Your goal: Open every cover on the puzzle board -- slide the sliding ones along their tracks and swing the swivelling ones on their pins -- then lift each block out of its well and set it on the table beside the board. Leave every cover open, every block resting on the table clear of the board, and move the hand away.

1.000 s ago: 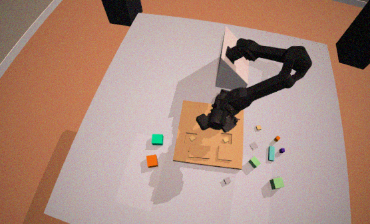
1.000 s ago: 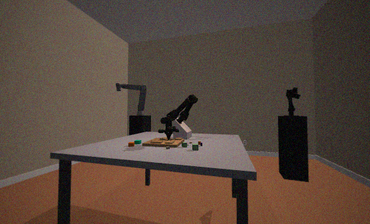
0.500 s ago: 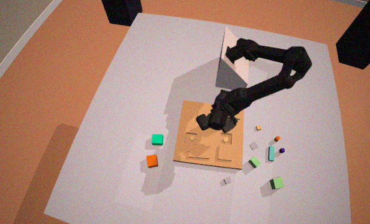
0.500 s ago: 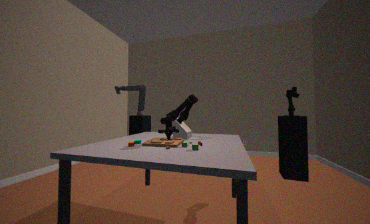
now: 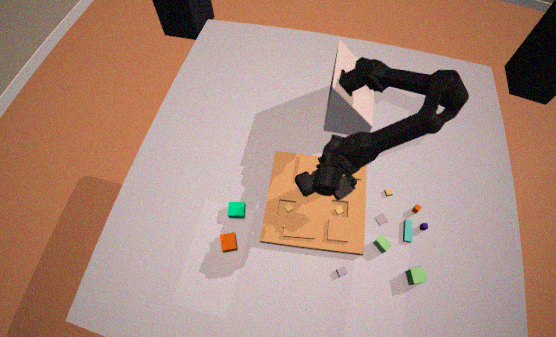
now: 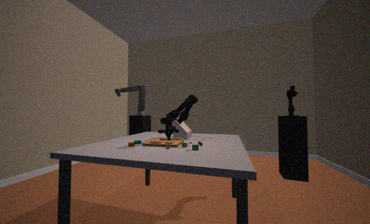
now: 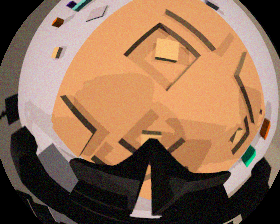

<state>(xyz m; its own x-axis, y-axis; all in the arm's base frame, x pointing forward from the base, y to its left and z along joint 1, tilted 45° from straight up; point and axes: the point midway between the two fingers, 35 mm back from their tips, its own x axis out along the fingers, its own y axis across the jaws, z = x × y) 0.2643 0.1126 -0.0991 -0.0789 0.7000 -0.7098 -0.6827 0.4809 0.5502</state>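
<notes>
Now: the tan puzzle board 40 mm ahead of my gripper tip and 10 mm to the left of it. The rest, counted from my gripper tip: teal bar 280 mm to the left, 70 mm ahead, 10 mm below; tiny orange cube 290 mm to the left, 10 mm below; green block 230 mm to the right, 150 mm ahead.
</notes>
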